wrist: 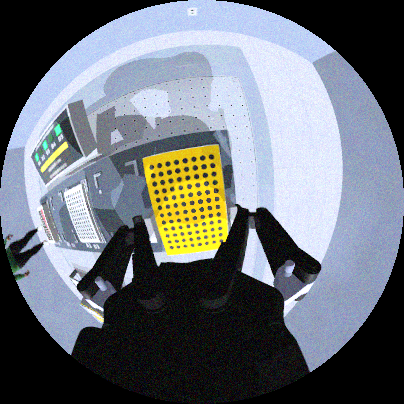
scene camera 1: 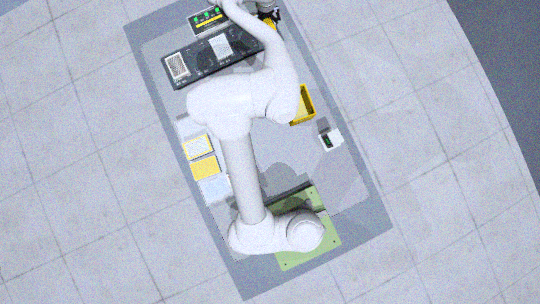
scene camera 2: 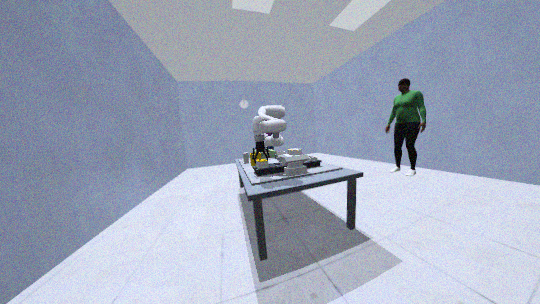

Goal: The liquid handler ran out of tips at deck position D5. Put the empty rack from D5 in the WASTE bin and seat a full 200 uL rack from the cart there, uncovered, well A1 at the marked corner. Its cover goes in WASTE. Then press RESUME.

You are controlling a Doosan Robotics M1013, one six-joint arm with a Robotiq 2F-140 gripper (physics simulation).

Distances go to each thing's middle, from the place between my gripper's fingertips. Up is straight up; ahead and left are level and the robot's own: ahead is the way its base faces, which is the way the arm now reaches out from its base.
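With the white cart tray (scene camera 1: 188, 130) as my reference, I find my hand 46 cm past it and 51 cm to the right of it.
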